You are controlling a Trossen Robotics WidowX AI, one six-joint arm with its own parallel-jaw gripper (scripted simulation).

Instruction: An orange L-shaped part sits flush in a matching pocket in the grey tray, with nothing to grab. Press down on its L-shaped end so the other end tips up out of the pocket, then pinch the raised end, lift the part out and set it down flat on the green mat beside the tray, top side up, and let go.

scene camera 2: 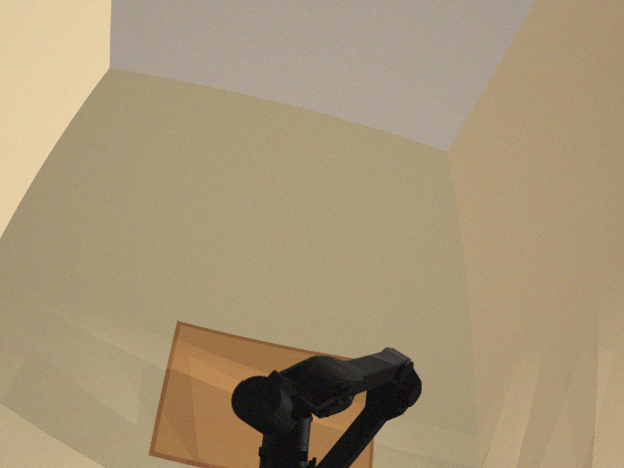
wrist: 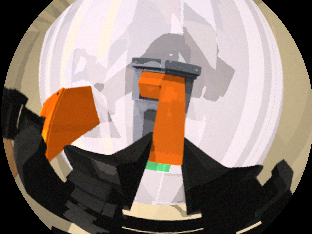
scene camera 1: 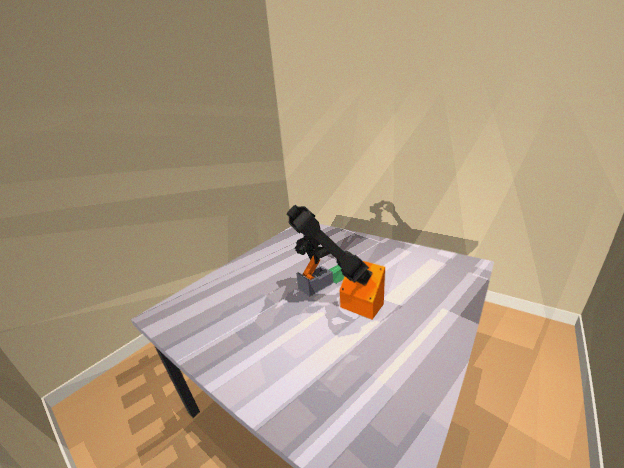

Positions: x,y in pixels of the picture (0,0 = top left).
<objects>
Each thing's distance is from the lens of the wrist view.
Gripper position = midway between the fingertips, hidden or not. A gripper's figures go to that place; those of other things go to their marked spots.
my gripper (wrist: 166,137): 0.10 m
orange L-shaped part (wrist: 167,146): 0.08 m
</objects>
